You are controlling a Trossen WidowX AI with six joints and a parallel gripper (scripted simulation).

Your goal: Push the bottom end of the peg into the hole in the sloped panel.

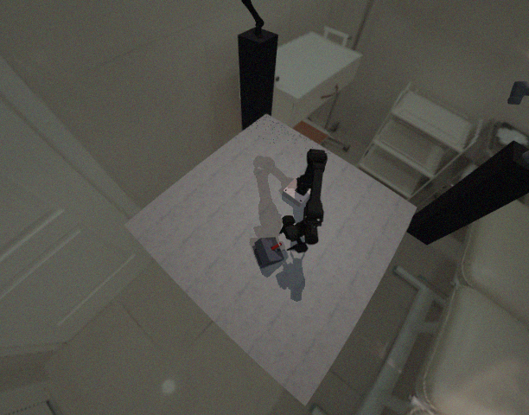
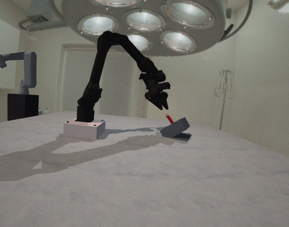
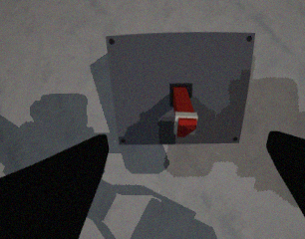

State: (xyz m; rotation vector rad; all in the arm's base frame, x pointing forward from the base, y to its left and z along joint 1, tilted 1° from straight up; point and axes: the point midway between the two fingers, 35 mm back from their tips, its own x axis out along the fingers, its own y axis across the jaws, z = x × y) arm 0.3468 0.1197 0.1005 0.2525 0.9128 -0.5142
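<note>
Right now the red peg is 20 mm ahead of my gripper tip, 20 mm to the right of it and 40 mm below it. Round my gripper tip: sloped dark grey panel: 60 mm ahead, 40 mm to the right, 80 mm below.
</note>
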